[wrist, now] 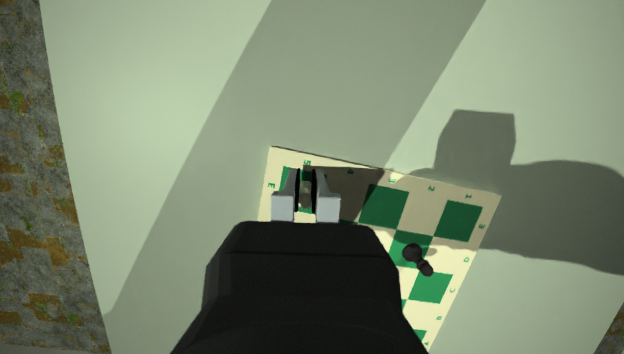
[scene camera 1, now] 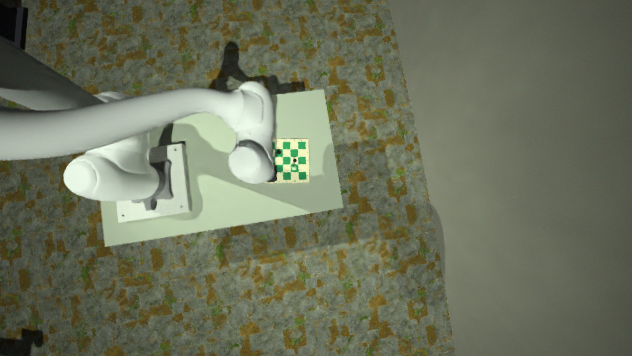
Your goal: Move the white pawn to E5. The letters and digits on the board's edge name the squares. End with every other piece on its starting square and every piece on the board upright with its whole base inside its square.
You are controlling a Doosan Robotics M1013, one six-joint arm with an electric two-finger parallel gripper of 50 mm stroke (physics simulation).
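Places are measured from the arm's base along level axes (x back, y left, z down), in millimetres.
Where they show: gripper, fingertip midpoint: point(wrist: 305, 181); arm's base, origin of the base link: point(scene camera 1: 152, 181).
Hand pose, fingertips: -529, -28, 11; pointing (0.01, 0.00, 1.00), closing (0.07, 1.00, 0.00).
Observation:
Things, the pixels of their top centre, and the offset from my fingertips, as dx, dy, dz. Level surfaces: height alone.
- chessboard, middle of its top: point(wrist: 360, 276) point(scene camera 1: 286, 160) -95, +67, +13
- white pawn, middle of its top: point(wrist: 304, 204) -11, +1, -21
- small pale piece, middle of its top: point(scene camera 1: 293, 166) -128, +26, -31
- pale green table top, its level: dz +19
The chessboard point(scene camera 1: 302, 168) point(wrist: 492, 200) has green and cream squares. My gripper point(wrist: 305, 181) is shut on the white pawn point(wrist: 305, 196), which shows as a pale shape between the fingers in the wrist view, over the green E5 corner square. The fingers cover part of that square, and whether the pawn's base touches the board cannot be told. In scene camera 1 the arm hides the fingers and this corner. A dark piece point(scene camera 1: 279, 151) point(wrist: 413, 253) stands on green D2. Another dark piece point(scene camera 1: 295, 160) and a small pale piece point(scene camera 1: 294, 168) show near the board's middle.
The board lies on a pale green table top point(scene camera 1: 300, 112) point(wrist: 125, 100). The white arm point(scene camera 1: 252, 160) reaches over the board's left side. Its base plate point(scene camera 1: 182, 185) is on the table's left part. The black gripper body point(wrist: 305, 290) hides much of the board in the wrist view.

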